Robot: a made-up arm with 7 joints.
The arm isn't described. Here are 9 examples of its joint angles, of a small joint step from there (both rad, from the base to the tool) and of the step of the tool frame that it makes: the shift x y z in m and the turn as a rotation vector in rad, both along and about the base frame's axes.
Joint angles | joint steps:
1: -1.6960 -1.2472 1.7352 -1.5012 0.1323 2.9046 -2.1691 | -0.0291 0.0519 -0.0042 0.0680 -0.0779 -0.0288 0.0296
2: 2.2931 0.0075 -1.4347 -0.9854 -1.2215 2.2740 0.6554 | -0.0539 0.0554 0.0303 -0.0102 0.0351 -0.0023 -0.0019
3: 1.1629 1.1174 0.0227 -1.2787 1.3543 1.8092 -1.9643 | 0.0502 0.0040 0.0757 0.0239 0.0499 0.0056 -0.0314
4: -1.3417 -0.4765 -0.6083 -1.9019 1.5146 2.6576 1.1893 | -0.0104 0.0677 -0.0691 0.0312 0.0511 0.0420 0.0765
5: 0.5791 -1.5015 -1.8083 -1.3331 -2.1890 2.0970 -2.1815 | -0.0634 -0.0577 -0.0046 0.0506 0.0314 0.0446 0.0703
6: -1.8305 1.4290 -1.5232 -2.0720 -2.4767 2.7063 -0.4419 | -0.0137 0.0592 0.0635 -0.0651 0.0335 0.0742 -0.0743
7: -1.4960 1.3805 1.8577 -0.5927 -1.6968 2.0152 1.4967 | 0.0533 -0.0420 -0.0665 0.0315 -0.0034 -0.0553 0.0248
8: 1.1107 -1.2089 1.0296 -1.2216 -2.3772 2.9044 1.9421 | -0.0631 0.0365 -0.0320 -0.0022 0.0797 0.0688 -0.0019
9: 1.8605 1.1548 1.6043 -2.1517 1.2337 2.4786 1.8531 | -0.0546 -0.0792 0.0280 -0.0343 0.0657 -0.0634 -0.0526
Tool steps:
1: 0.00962 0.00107 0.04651 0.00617 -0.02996 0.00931
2: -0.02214 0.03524 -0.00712 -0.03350 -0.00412 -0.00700
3: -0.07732 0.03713 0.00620 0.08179 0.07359 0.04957
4: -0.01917 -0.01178 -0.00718 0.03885 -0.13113 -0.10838
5: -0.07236 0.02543 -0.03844 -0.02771 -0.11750 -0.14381
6: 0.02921 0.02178 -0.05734 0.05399 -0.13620 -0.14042
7: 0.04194 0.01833 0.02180 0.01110 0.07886 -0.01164
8: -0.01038 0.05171 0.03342 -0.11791 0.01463 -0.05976
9: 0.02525 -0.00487 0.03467 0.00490 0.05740 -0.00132
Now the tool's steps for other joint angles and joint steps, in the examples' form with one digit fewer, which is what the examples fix.
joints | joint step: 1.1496 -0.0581 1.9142 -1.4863 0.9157 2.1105 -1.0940 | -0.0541 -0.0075 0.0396 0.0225 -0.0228 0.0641 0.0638
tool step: 0.0032 0.0097 0.0123 -0.0100 0.0206 -0.0957
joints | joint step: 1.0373 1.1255 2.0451 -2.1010 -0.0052 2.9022 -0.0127 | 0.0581 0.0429 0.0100 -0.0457 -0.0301 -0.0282 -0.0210
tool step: -0.0343 -0.0212 -0.0170 0.0323 0.0023 0.1176
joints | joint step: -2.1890 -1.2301 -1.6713 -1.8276 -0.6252 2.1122 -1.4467 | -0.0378 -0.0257 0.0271 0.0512 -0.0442 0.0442 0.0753
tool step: 0.0486 0.0242 0.0141 0.0218 0.0386 -0.1533
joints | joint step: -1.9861 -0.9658 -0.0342 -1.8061 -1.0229 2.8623 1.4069 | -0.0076 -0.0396 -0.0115 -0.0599 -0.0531 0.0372 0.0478
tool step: 0.0039 0.0066 -0.0240 -0.0032 0.0147 0.0021
